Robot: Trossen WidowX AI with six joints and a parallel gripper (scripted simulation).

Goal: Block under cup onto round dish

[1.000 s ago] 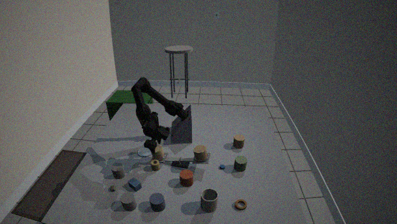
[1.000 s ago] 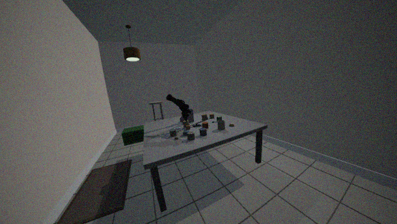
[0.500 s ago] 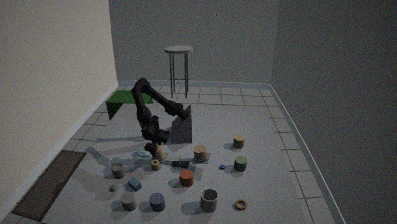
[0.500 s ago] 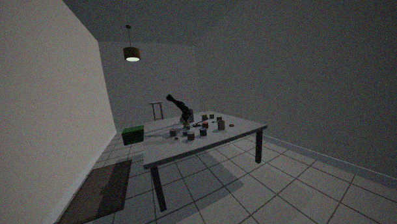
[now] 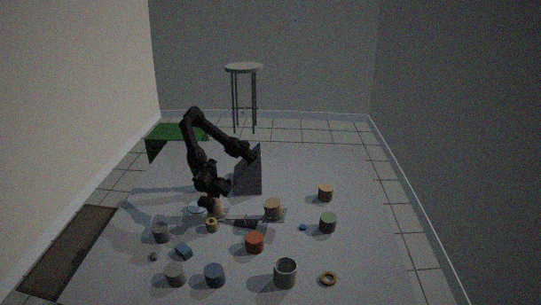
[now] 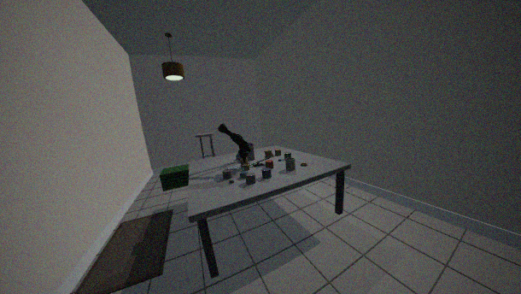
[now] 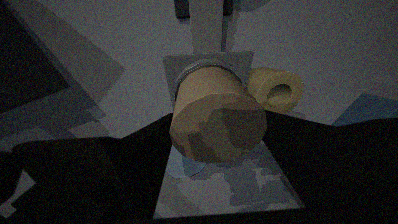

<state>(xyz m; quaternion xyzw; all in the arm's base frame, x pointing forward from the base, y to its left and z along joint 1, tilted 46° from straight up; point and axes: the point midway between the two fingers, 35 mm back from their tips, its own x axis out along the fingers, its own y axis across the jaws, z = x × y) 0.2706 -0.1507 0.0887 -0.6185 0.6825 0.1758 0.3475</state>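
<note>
Right now the yellow spool is 70 mm ahead of my gripper tip, 40 mm below it and 10 mm to the right of it. Also, from my gripper tip: small grey block 20 mm below; tan cup 20 mm to the right; pale round dish 90 mm to the right, 80 mm behind, 60 mm below.
</note>
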